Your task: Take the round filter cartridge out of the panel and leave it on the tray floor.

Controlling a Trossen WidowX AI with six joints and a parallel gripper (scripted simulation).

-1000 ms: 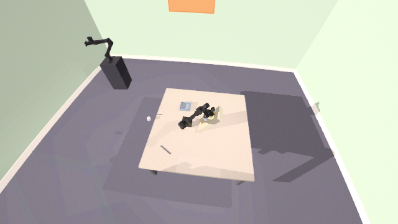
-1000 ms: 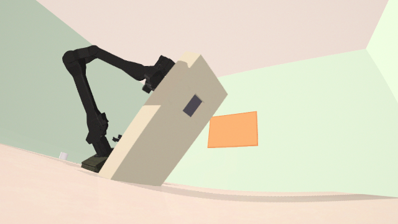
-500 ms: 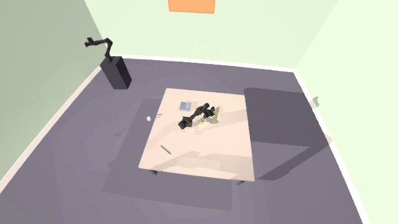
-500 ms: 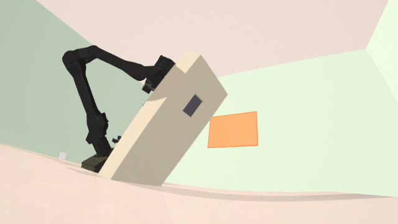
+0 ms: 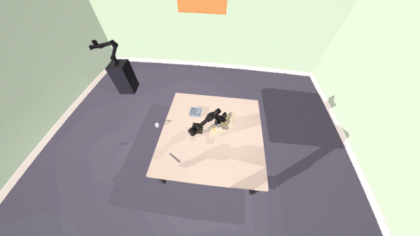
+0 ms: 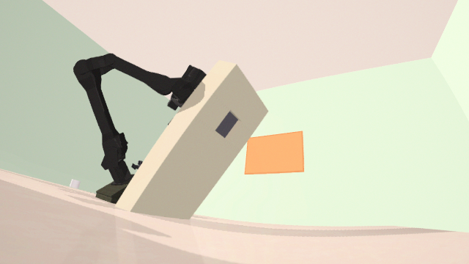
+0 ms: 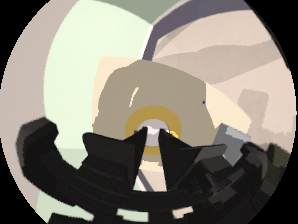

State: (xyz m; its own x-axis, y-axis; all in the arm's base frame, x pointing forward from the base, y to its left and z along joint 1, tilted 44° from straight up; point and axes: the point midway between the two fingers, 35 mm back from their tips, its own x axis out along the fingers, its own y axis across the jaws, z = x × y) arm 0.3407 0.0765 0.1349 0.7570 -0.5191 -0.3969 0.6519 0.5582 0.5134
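Now: gripper tip 1 cm short of the white round cartridge and 1 cm above it. Round my gripper tip: small white cylinder: 88 cm behind, 9 cm to the left, 22 cm below; then tray: 39 cm behind, 33 cm to the left, 23 cm below; then cream service panel: 4 cm behind, 1 cm to the left, 8 cm below.
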